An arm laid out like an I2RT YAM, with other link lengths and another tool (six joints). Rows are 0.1 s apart.
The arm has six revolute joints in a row. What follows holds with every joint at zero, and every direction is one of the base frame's.
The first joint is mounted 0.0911 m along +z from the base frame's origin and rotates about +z.
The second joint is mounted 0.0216 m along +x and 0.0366 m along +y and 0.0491 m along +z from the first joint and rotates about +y.
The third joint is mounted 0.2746 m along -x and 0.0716 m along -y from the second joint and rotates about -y.
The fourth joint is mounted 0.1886 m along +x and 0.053 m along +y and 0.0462 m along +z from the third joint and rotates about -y.
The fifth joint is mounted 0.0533 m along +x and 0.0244 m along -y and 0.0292 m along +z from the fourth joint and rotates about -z.
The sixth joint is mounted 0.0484 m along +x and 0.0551 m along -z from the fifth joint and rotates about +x.
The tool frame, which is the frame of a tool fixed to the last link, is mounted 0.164 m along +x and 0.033 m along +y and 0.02 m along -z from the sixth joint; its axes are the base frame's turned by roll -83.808, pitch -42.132 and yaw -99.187 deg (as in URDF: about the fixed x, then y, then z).
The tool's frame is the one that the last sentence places.
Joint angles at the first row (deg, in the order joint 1, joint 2, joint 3, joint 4, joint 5, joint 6):
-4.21 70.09 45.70 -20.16 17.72 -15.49
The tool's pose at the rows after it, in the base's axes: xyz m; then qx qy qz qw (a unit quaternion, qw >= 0):
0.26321 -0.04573 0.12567 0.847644 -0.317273 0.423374 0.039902
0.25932 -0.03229 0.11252 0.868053 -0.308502 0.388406 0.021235
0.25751 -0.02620 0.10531 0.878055 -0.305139 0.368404 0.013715
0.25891 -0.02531 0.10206 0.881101 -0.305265 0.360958 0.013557
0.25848 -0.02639 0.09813 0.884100 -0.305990 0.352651 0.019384
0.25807 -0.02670 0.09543 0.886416 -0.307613 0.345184 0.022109
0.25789 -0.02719 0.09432 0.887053 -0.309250 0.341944 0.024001
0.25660 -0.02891 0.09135 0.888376 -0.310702 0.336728 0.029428
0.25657 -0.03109 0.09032 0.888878 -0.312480 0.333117 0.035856
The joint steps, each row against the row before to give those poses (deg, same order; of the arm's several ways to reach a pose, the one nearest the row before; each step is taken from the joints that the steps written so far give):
1.21 2.24 0.26 -1.52 -3.80 -0.14
0.16 2.73 0.56 -1.71 -3.36 -0.03
0.07 1.84 0.45 -0.84 -1.52 0.01
0.00 1.30 0.42 -0.02 -0.25 0.07
0.12 1.19 0.28 -0.26 0.46 0.11
-0.01 0.94 0.38 -0.41 0.10 0.17
-0.01 0.42 0.19 -0.22 0.14 0.17
-0.03 0.64 -0.06 -0.06 0.44 0.07
0.04 0.64 0.45 -0.43 0.66 0.15

